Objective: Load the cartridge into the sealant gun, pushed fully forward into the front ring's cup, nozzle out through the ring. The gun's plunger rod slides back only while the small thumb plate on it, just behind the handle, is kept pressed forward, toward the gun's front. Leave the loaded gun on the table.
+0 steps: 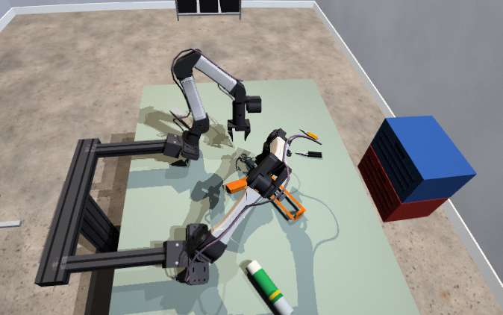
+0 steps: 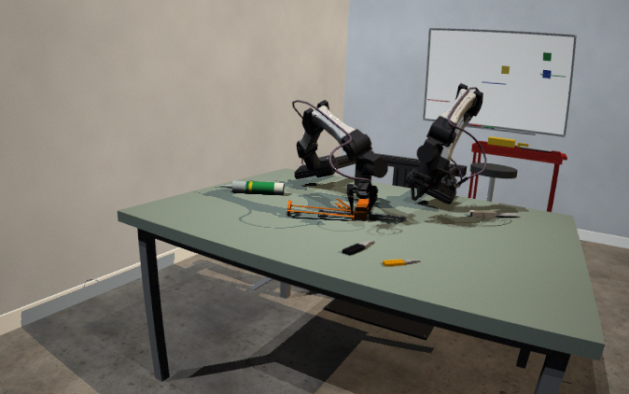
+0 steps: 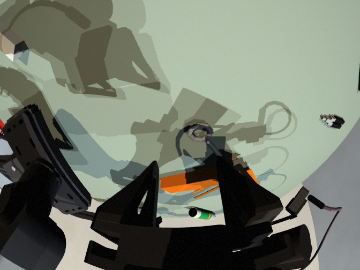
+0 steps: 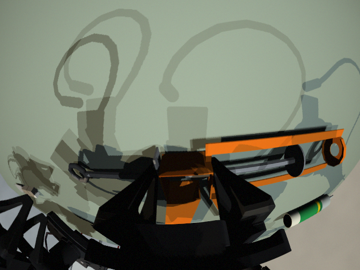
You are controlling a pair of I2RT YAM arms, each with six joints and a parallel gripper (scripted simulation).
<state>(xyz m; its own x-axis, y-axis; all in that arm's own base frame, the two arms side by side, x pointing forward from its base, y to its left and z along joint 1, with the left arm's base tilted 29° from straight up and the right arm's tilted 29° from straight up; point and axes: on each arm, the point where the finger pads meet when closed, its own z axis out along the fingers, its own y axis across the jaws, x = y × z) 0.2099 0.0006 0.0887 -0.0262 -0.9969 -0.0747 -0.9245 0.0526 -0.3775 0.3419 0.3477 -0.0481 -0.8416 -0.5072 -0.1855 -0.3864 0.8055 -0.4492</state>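
My right hand is 20 mm past the plunger rod and 10 mm above it. From my right hand the other things lie so: grey thumb plate: 20 mm to the left, 20 mm behind, 10 mm below; black-handled tool: 240 mm ahead, 110 mm to the left, 20 mm below; orange sealant gun: 60 mm to the right, 30 mm behind, 10 mm below.
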